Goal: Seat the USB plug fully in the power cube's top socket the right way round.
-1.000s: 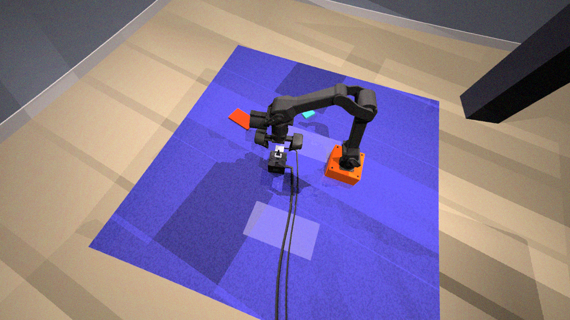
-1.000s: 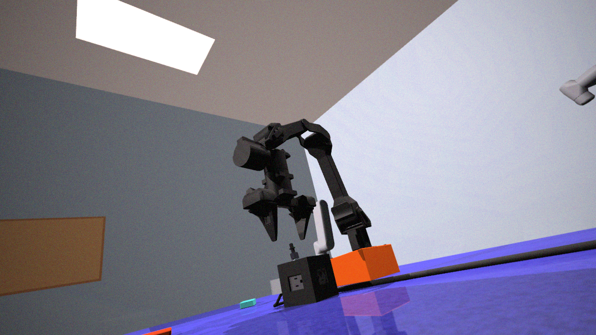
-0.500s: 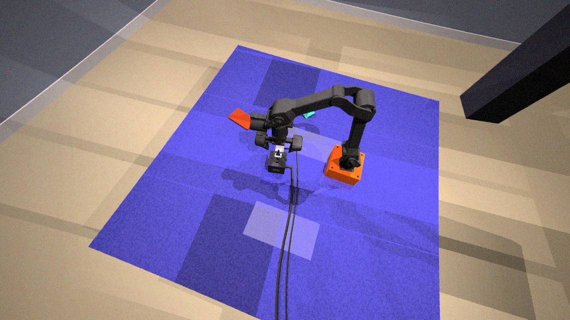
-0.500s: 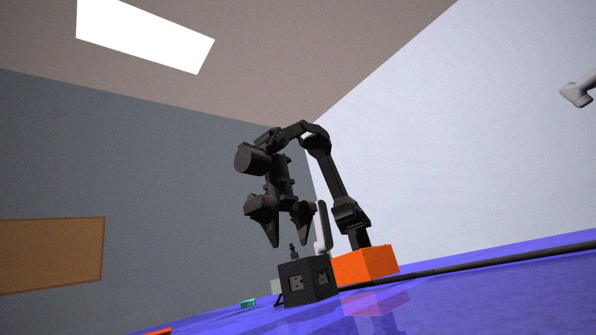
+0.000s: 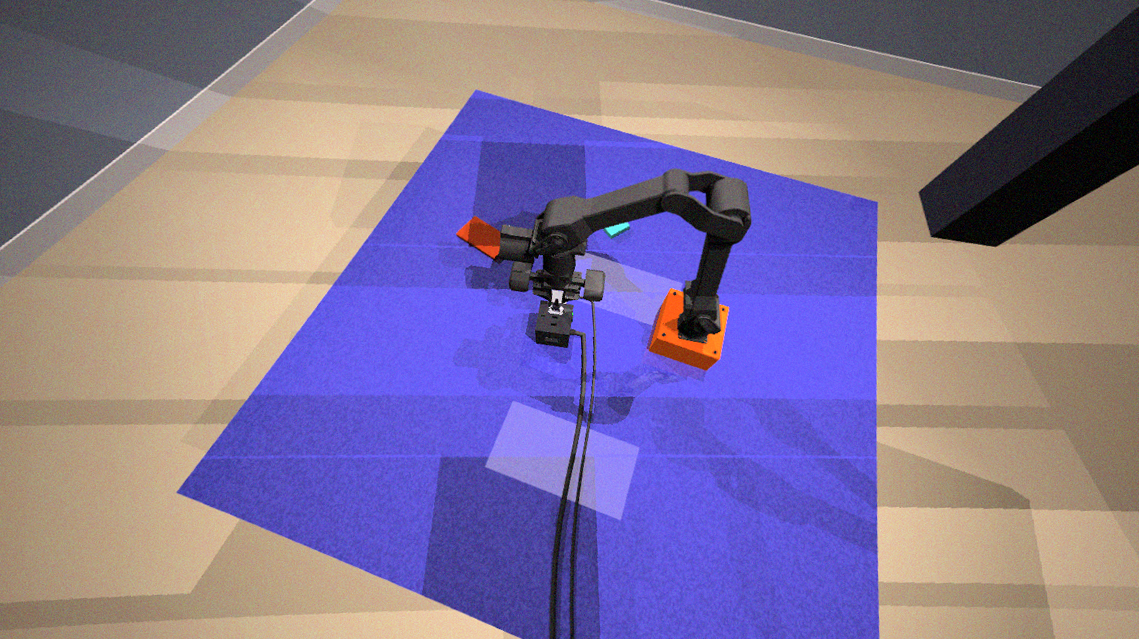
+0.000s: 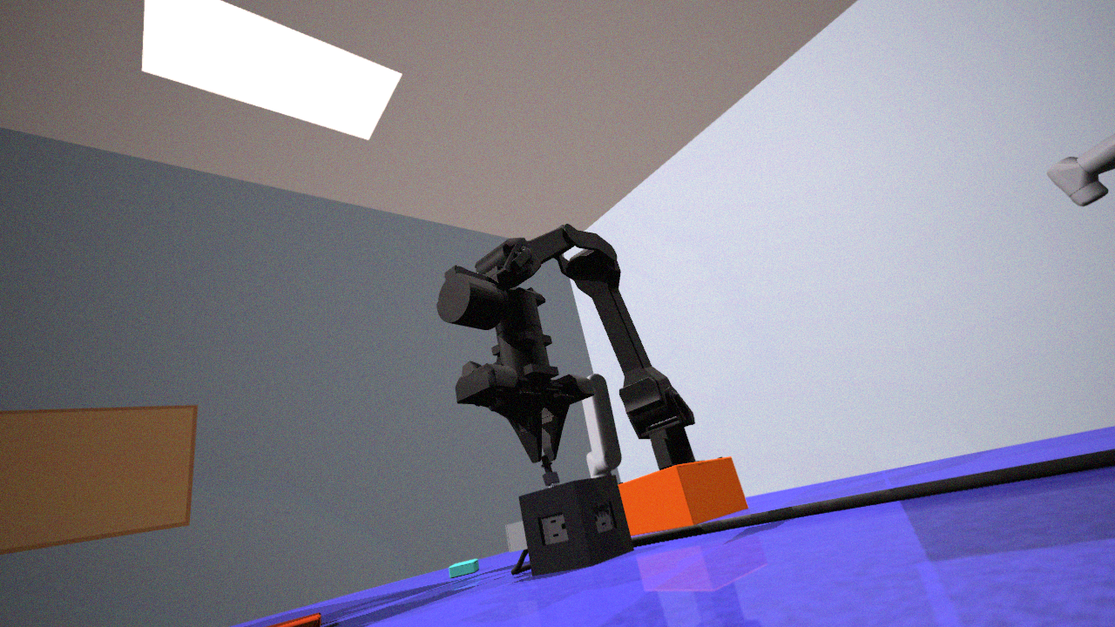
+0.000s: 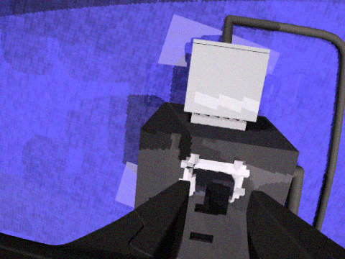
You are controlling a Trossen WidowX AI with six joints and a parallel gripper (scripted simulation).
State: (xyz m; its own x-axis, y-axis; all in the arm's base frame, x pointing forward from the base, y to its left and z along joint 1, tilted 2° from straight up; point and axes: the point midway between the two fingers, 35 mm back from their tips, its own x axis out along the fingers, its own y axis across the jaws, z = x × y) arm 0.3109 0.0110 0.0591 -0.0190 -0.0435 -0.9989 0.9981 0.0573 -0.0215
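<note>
The usb plug is 20 mm below my gripper tip. Also, from my gripper tip: red flat piece (230 mm ahead, 200 mm to the right, 100 mm below); usb socket (40 mm below, 10 mm to the left); cyan block (310 mm to the right, 110 mm behind, 100 mm below).
</note>
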